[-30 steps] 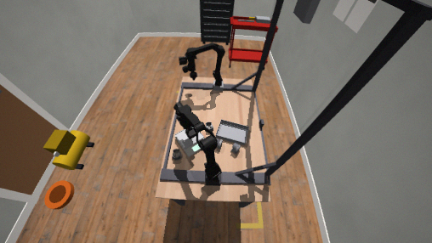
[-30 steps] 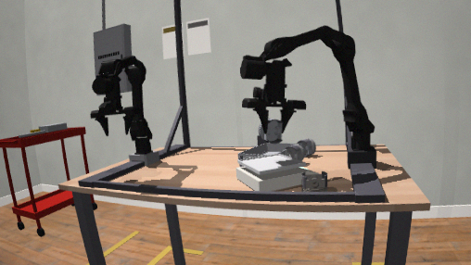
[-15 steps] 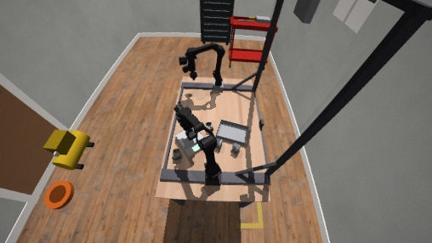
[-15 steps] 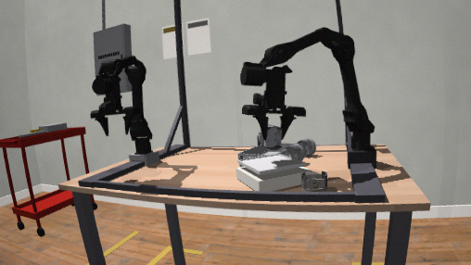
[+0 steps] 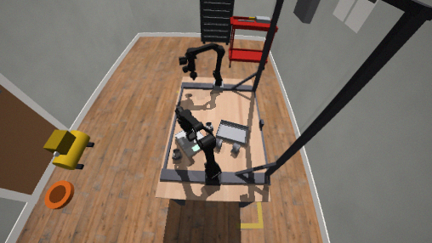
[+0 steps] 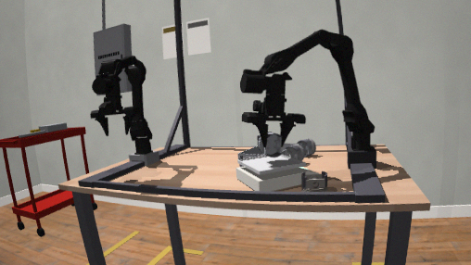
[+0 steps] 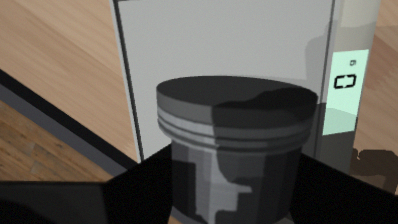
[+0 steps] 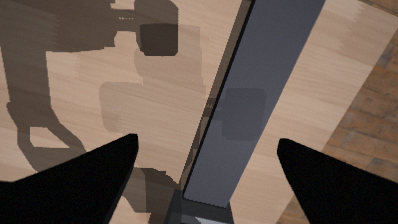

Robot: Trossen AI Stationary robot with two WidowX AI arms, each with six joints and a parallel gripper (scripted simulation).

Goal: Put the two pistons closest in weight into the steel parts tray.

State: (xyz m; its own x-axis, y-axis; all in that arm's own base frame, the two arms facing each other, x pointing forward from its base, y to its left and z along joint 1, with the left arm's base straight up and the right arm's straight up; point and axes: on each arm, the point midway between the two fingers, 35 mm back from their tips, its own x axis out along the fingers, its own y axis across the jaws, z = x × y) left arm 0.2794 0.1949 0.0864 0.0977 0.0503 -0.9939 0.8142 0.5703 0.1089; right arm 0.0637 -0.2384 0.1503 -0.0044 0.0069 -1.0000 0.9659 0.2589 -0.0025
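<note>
The scale plate is 2 cm to the right of my left hand and 9 cm below it. From my left hand the other things lie so: steel parts tray: 34 cm behind, 10 cm to the right, 13 cm below; white scale: 1 cm behind, 1 cm to the right, 11 cm below.
</note>
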